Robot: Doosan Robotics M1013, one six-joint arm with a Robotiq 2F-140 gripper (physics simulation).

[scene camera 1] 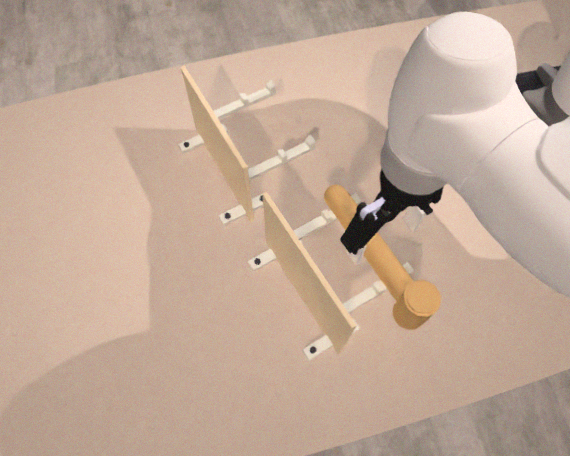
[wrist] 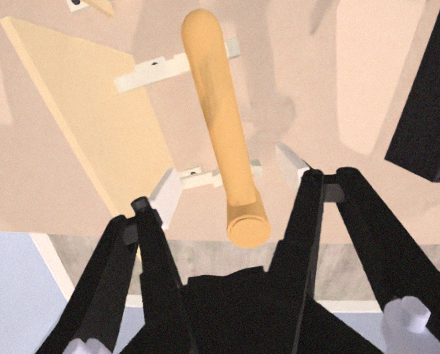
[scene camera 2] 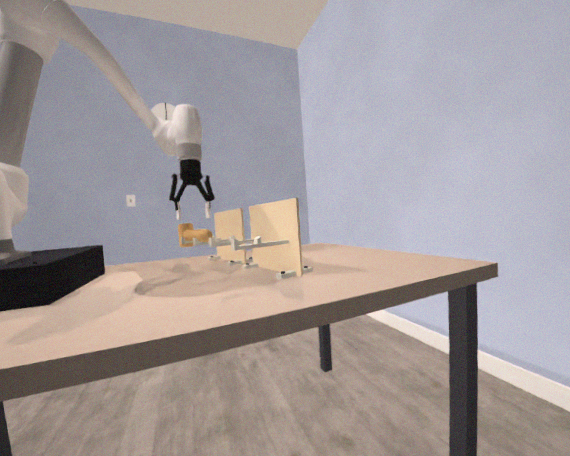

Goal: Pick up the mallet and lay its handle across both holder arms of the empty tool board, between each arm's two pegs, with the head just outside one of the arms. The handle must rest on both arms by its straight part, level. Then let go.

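Note:
The orange mallet (scene camera 1: pixel 387 262) (scene camera 2: pixel 200 236) (wrist: pixel 222 115) lies across both arms of the second board (scene camera 1: pixel 310 280) (scene camera 2: pixel 229 225) (wrist: pixel 85 110). Its head (scene camera 1: pixel 422 299) (scene camera 2: pixel 185 235) (wrist: pixel 249 231) is outside one arm. My gripper (scene camera 1: pixel 385 237) (scene camera 2: pixel 193 212) (wrist: pixel 226 167) is open and empty, above the mallet. In the wrist view its fingertips appear on either side of the handle near the head. The empty tool board (scene camera 1: pixel 215 142) (scene camera 2: pixel 275 232) stands upright beside the second board; its two holder arms (scene camera 1: pixel 231 108) (scene camera 1: pixel 270 166) carry pegs and hold nothing. A corner of it shows in the wrist view.
Both boards stand on the beige table (scene camera 1: pixel 75 225) (scene camera 2: pixel 380 270), with light feet bolted at their bases. The black robot base (scene camera 2: pixel 50 272) (wrist: pixel 420 120) stands on the table. The robot's white arm (scene camera 1: pixel 450 130) (scene camera 2: pixel 187 122) reaches over the table.

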